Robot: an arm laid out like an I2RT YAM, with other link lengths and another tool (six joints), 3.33 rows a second.
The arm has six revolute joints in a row. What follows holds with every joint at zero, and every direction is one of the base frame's. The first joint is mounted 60.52 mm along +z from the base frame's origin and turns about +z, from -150 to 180 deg. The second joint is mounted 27 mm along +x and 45.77 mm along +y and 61.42 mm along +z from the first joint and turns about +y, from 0 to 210 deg. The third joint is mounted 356.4 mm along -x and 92.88 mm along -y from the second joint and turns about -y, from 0 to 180 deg. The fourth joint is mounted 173.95 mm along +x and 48.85 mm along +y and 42.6 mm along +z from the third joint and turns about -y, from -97 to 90 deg. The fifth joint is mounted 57.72 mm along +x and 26.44 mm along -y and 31.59 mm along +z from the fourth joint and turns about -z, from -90 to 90 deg. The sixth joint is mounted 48.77 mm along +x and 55.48 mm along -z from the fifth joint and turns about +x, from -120 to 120 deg. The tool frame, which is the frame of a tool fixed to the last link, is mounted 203 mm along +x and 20 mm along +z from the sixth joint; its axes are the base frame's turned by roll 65.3, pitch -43.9 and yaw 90 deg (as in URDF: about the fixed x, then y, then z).
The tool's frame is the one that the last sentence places.
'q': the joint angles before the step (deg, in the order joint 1, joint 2, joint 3, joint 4, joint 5, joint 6). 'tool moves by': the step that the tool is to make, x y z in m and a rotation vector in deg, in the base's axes. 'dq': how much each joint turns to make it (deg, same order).
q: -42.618, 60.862, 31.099, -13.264, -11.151, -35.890
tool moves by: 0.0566, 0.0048, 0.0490, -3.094, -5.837, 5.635
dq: 13.327, 2.820, 7.172, 3.034, 5.354, 5.636
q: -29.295, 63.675, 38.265, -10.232, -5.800, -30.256
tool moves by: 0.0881, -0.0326, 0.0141, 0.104, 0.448, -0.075
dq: 5.127, 16.369, 11.208, 4.902, 4.285, 2.958
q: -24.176, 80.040, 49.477, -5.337, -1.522, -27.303
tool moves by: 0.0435, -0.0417, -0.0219, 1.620, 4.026, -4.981
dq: -0.391, 11.965, 8.978, -1.367, 3.728, 2.684
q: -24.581, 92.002, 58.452, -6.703, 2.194, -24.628
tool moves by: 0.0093, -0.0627, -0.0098, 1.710, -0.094, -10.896
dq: -3.906, 7.103, 6.333, -0.346, 4.268, 5.773
